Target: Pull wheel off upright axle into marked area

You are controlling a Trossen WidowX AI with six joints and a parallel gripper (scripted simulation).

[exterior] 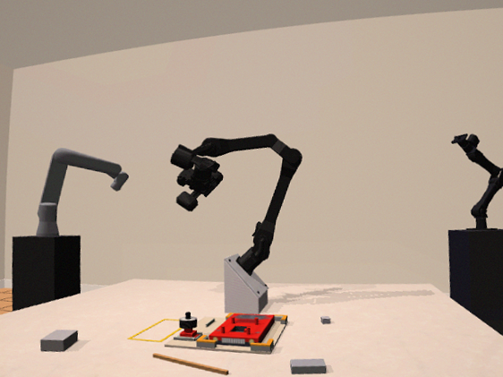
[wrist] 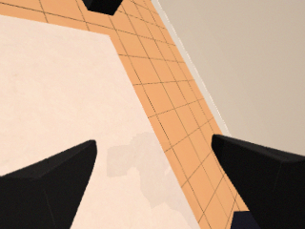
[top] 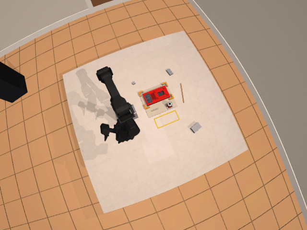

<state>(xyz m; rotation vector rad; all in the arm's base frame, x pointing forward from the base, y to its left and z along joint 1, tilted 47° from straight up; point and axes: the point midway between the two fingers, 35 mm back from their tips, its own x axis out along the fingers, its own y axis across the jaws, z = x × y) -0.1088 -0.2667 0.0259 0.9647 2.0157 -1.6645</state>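
Now: the wheel 46 cm ahead of my gripper tip, 9 cm to the left of it and 29 cm below it. Round my gripper tip: wooden rod 62 cm ahead, 13 cm to the left, 33 cm below.
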